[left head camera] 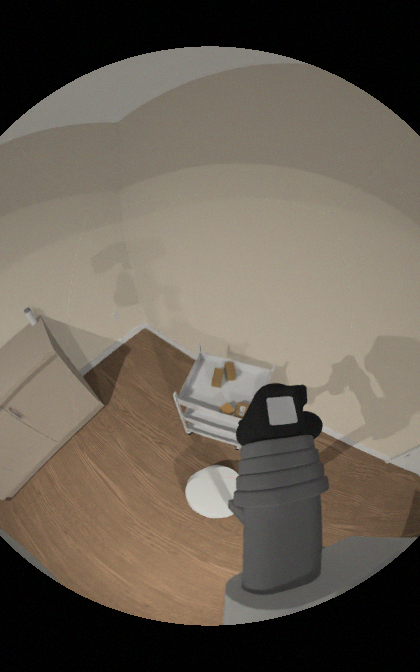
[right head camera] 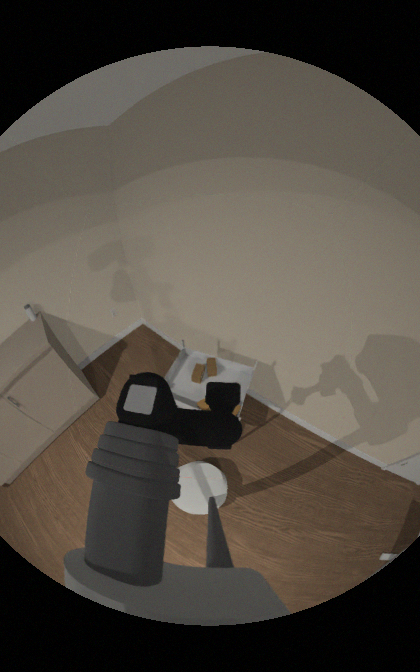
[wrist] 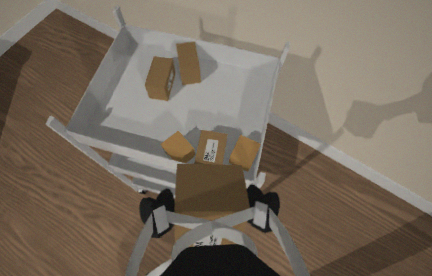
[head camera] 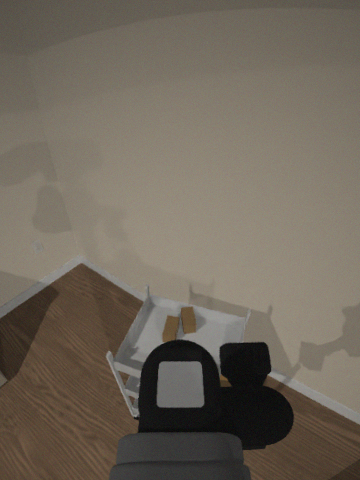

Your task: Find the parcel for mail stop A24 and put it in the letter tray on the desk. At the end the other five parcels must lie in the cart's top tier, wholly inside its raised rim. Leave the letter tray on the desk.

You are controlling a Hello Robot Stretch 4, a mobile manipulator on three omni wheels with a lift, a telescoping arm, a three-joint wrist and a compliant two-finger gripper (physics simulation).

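Places are measured from the robot's base along level axes (x ahead, y left, z up), in metres.
Pixels of known places: gripper, fingertip midpoint: (wrist: 210,202).
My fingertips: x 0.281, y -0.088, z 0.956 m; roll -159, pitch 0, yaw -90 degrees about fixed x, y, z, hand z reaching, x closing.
Ahead of a thing's pixels: the offset from my fingertips to its top centre. "spot": to the spot under its first point.
My gripper (wrist: 210,202) is shut on a brown parcel @[0.012 m back, 0.004 m left, 0.052 m up] (wrist: 211,186), held in front of the cart's near edge in the wrist view. Its white label is partly hidden and I cannot read it. In the three head views the fingers and held parcel are hidden behind the wrist. The white cart @[spot: 0.305 m ahead, 0.079 m right, 0.322 m down] (wrist: 235,100) (head camera: 215,330) (left head camera: 200,386) has five parcels in its raised-rim top tier. Two parcels @[0.358 m ahead, 0.111 m left, 0.262 m down] (wrist: 160,78) @[0.404 m ahead, 0.040 m left, 0.262 m down] (wrist: 188,63) lie toward the back. A tilted parcel @[0.164 m ahead, 0.065 m left, 0.272 m down] (wrist: 177,146), a labelled parcel @[0.151 m ahead, 0.009 m right, 0.271 m down] (wrist: 217,137) and another tilted parcel @[0.149 m ahead, 0.085 m right, 0.272 m down] (wrist: 244,152) lie near the front. The desk and letter tray do not show.
A beige cabinet (left head camera: 50,415) (right head camera: 45,400) stands at the left with a small cylinder (left head camera: 30,316) on top. A white round disc (left head camera: 212,492) (right head camera: 200,487) is in front of the cart. Walls rise behind the cart, and corner posts stick up from it.
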